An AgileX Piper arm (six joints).
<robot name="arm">
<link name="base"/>
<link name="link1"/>
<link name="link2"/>
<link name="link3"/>
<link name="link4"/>
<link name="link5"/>
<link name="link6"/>
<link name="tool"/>
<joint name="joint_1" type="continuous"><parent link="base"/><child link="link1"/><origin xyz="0.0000 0.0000 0.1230" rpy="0.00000 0.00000 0.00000"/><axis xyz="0 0 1"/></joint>
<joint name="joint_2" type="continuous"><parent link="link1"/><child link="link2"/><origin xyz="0.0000 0.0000 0.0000" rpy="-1.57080 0.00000 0.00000"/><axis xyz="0 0 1"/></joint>
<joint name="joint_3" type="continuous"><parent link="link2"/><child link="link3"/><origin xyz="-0.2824 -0.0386 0.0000" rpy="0.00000 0.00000 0.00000"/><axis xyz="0 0 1"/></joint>
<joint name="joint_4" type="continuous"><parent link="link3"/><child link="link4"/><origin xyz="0.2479 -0.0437 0.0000" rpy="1.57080 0.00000 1.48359"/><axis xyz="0 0 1"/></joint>
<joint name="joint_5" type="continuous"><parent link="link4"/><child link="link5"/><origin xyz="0.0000 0.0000 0.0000" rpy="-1.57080 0.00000 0.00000"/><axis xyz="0 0 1"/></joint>
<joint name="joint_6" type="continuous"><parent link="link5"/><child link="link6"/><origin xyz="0.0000 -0.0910 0.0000" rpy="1.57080 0.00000 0.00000"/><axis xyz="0 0 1"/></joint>
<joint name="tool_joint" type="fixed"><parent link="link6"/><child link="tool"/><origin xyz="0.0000 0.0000 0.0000" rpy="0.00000 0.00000 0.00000"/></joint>
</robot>
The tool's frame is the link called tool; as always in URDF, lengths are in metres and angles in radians. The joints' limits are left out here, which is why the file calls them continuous.
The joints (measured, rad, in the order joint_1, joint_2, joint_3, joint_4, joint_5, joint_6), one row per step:
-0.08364 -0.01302 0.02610 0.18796 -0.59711 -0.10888
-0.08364 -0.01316 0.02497 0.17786 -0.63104 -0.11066
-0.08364 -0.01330 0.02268 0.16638 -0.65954 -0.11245
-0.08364 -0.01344 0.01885 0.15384 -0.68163 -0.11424
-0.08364 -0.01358 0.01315 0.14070 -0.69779 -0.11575
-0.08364 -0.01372 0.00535 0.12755 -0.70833 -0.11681
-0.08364 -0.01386 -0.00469 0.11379 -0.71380 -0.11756
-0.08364 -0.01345 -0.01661 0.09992 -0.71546 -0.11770
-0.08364 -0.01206 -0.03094 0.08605 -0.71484 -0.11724
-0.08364 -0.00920 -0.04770 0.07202 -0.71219 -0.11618
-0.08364 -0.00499 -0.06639 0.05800 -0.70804 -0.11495
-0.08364 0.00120 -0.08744 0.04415 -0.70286 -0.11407
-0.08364 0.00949 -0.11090 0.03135 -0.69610 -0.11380
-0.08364 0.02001 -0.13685 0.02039 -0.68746 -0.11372
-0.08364 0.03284 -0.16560 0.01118 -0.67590 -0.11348
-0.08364 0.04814 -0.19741 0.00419 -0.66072 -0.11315
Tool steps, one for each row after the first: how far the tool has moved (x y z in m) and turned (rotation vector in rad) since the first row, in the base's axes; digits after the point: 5 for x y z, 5 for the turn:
-0.00208 0.00024 0.00280 -0.01382 -0.03341 -0.00802
-0.00402 0.00066 0.00556 -0.02873 -0.06260 -0.01489
-0.00577 0.00126 0.00833 -0.04435 -0.08702 -0.02047
-0.00738 0.00198 0.01127 -0.06007 -0.10752 -0.02476
-0.00888 0.00278 0.01447 -0.07522 -0.12469 -0.02781
-0.01033 0.00367 0.01802 -0.09056 -0.13913 -0.02997
-0.01171 0.00460 0.02188 -0.10541 -0.15122 -0.03130
-0.01311 0.00555 0.02628 -0.11977 -0.16257 -0.03211
-0.01448 0.00651 0.03125 -0.13379 -0.17292 -0.03249
-0.01583 0.00748 0.03664 -0.14763 -0.18236 -0.03283
-0.01714 0.00843 0.04262 -0.16149 -0.19108 -0.03355
-0.01835 0.00930 0.04916 -0.17465 -0.19852 -0.03474
-0.01941 0.01004 0.05626 -0.18598 -0.20444 -0.03599
-0.02026 0.01065 0.06395 -0.19529 -0.20809 -0.03695
-0.02085 0.01111 0.07228 -0.20209 -0.20889 -0.03753

